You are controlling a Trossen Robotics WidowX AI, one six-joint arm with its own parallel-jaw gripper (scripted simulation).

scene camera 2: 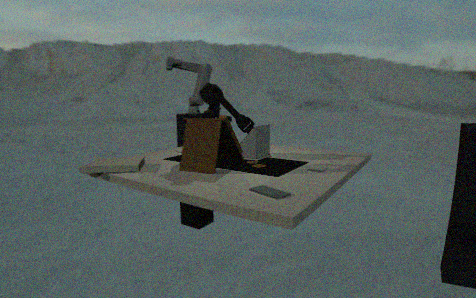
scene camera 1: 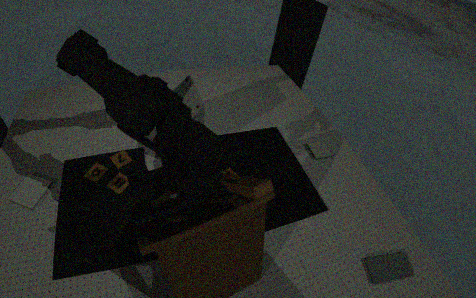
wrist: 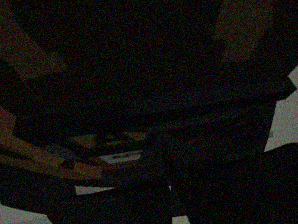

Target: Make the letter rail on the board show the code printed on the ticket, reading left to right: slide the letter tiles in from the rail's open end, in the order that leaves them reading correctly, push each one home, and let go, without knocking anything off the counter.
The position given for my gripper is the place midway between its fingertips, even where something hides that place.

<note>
My gripper (wrist: 157, 137) is shut and holds nothing. Also in view: a pale card (scene camera 1: 29, 193), a brown board (scene camera 2: 205, 140) and a black mat (scene camera 1: 94, 232).
The brown board also shows in the wrist view (wrist: 195, 77). The black mat shows as well in scene camera 2 (scene camera 2: 276, 167). The wrist view does not show the pale card, which is hidden by my gripper.
</note>
